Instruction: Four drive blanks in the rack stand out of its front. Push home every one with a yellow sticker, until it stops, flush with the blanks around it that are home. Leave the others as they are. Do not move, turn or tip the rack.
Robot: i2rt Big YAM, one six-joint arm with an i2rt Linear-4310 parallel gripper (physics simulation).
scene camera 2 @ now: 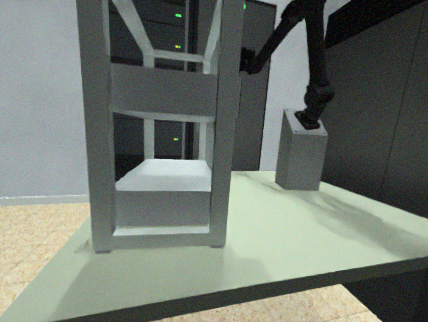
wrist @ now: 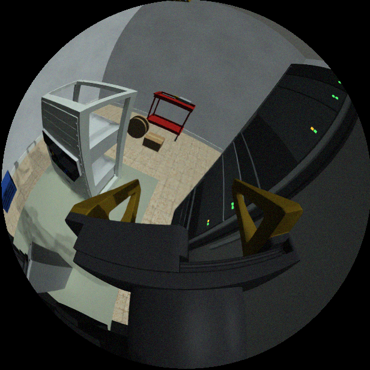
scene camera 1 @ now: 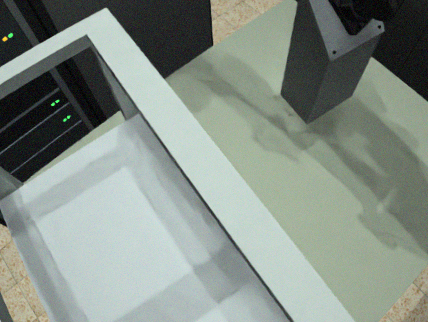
rack: scene camera 2 157, 192; wrist 83, 135; scene camera 1 151, 214
